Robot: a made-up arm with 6 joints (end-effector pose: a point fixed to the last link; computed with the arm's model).
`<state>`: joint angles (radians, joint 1 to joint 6).
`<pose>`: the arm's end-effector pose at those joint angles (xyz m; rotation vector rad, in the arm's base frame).
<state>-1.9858 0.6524 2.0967 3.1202 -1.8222 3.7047</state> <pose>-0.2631 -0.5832 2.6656 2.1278 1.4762 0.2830</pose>
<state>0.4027 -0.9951 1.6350 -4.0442 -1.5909 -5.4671</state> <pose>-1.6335 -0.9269 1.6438 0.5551 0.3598 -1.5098</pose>
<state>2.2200 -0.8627 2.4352 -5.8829 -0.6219 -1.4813</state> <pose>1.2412 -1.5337 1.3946 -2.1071 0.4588 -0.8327</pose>
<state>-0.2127 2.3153 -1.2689 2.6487 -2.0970 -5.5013</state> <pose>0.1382 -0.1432 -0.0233 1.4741 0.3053 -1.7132</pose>
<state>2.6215 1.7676 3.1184 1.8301 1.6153 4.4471</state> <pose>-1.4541 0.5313 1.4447 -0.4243 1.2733 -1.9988</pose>
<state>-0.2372 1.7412 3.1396 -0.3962 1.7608 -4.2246</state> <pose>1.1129 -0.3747 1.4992 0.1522 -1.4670 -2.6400</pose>
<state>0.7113 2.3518 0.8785 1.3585 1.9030 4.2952</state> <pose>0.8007 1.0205 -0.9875 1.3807 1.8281 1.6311</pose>
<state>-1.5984 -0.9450 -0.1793 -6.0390 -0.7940 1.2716</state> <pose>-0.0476 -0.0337 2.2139 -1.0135 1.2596 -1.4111</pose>
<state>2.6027 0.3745 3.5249 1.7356 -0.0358 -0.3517</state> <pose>0.5553 -0.3209 1.7684 1.7202 -0.4314 -0.3785</pose>
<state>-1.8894 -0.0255 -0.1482 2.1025 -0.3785 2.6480</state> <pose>-0.5038 -1.2520 1.9874 0.7403 -1.6326 -1.6494</pose>
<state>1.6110 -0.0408 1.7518 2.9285 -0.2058 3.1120</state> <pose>0.0252 -0.3355 3.1444 1.7432 -1.3719 1.1848</pose>
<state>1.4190 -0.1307 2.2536 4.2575 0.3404 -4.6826</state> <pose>-0.0638 -0.9547 2.7566 2.0757 -1.4386 0.9914</pose>
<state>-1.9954 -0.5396 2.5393 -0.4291 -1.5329 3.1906</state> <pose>0.7030 1.2815 1.9984 1.1206 -1.1481 0.5370</pose>
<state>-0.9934 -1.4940 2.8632 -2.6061 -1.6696 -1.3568</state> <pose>-0.4804 0.9895 -0.1658 -1.5213 0.5110 -0.1822</pose>
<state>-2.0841 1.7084 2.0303 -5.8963 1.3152 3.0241</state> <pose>-1.0149 -2.0018 1.2369 1.0288 -1.1664 0.5536</pose>
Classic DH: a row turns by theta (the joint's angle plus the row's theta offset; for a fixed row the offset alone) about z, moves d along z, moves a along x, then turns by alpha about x. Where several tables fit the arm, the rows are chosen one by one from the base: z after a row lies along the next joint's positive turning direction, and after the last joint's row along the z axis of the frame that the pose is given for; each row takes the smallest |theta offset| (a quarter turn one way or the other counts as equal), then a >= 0, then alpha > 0; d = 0 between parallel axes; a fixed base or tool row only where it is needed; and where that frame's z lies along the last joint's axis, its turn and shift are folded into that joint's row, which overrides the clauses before.
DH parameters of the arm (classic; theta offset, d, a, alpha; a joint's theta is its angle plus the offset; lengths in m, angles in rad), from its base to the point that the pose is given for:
joint 1: 0 0.7426 0.1464 -1.5708
joint 2: -1.5708 0 1.2345 3.1416
joint 3: 0 0 0.1106 -1.5708
joint 4: 0 -0.9696 0 1.5708
joint 5: 0 0 0 -1.5708
joint 6: 1.5708 -0.2709 0 1.5708
tool (fixed): -1.5708 0 0 0

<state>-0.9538 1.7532 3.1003 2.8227 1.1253 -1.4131</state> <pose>1.0576 -1.3585 1.5510 -1.6590 0.3760 -0.6886</pose>
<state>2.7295 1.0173 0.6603 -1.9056 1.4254 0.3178</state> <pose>-1.8683 1.0930 1.0601 0.5936 0.8198 0.9170</pose>
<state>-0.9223 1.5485 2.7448 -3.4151 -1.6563 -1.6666</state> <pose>0.7766 -1.1455 1.7865 0.9055 1.8376 2.0281</pose>
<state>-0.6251 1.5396 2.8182 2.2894 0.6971 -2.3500</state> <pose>1.4739 -0.9022 1.9074 -0.4841 -0.6521 -0.1385</pose>
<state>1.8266 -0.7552 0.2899 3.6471 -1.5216 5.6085</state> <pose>0.0015 -0.5236 2.6660 0.1857 -1.1402 -1.4717</pose>
